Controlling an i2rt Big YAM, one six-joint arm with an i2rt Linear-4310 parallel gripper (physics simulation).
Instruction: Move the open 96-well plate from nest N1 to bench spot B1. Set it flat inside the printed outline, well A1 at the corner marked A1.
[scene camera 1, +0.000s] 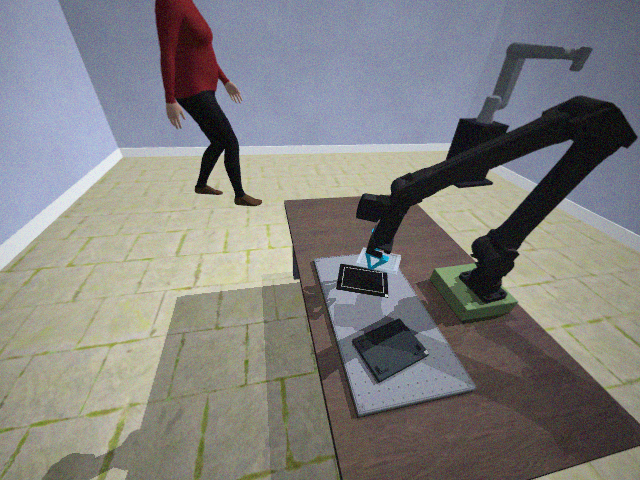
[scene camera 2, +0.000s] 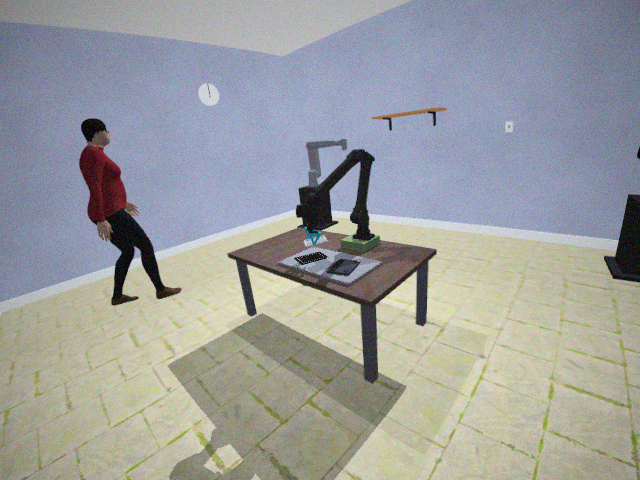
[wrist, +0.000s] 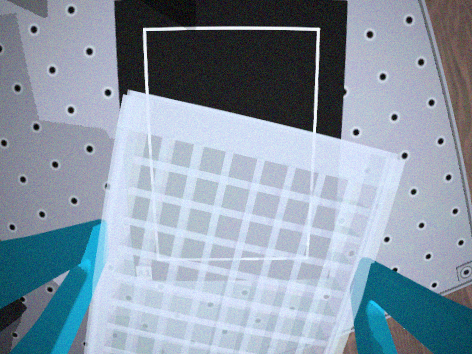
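Seen in the pictures: gripper, fingertip midpoint: (scene camera 1: 372, 260) (scene camera 2: 312, 242) (wrist: 232, 256); arm's base at its link origin: (scene camera 1: 481, 286) (scene camera 2: 363, 237).
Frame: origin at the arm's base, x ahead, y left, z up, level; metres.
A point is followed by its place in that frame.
Observation:
The clear 96-well plate (scene camera 1: 394, 261) @(x 0.271, y -0.111, z 0.068 m) (scene camera 2: 323, 240) @(x 0.307, y -0.079, z 0.066 m) (wrist: 235, 215) @(x 0.343, y -0.156, z 0.062 m) is between the cyan fingers of my gripper (scene camera 1: 376, 260) @(x 0.327, y -0.147, z 0.054 m) (scene camera 2: 313, 240) @(x 0.327, y -0.147, z 0.054 m) (wrist: 232, 256) @(x 0.327, y -0.147, z 0.054 m), which is shut on it by its two sides. It hangs above the board beside B1. B1 is a black pad (scene camera 1: 362, 280) @(x 0.346, y -0.151, z -0.038 m) (scene camera 2: 310, 257) @(x 0.341, y -0.162, z -0.039 m) (wrist: 230, 70) @(x 0.384, y -0.175, z -0.038 m) with a white printed outline (wrist: 232, 29) @(x 0.403, y -0.186, z -0.038 m). In the wrist view the plate covers the outline's lower part and is turned a little against it. A faint A1 label (wrist: 144, 272) shows through the plate near the outline's lower left corner. The plate's own A1 marking cannot be made out. The dark nest N1 (scene camera 1: 391, 351) @(x 0.382, y 0.114, z -0.028 m) (scene camera 2: 343, 266) @(x 0.387, y 0.104, z -0.028 m) holds no plate.
The grey perforated board (scene camera 1: 361, 400) @(x 0.502, y 0.198, z -0.040 m) (scene camera 2: 354, 279) @(x 0.471, y 0.222, z -0.040 m) (wrist: 390, 90) @(x 0.334, y -0.255, z -0.040 m) carries pad and nest on the brown table (scene camera 1: 516, 413) @(x 0.163, y 0.313, z -0.053 m) (scene camera 2: 248, 250) @(x 0.395, y -0.688, z -0.053 m). The arm's green base (scene camera 1: 475, 310) @(x 0.080, y 0.069, z -0.010 m) (scene camera 2: 360, 243) @(x 0.094, y 0.033, z -0.007 m) stands beside the board. A person in red (scene camera 1: 188, 56) (scene camera 2: 103, 180) and another grey arm (scene camera 1: 509, 77) (scene camera 2: 312, 155) are beyond the table.

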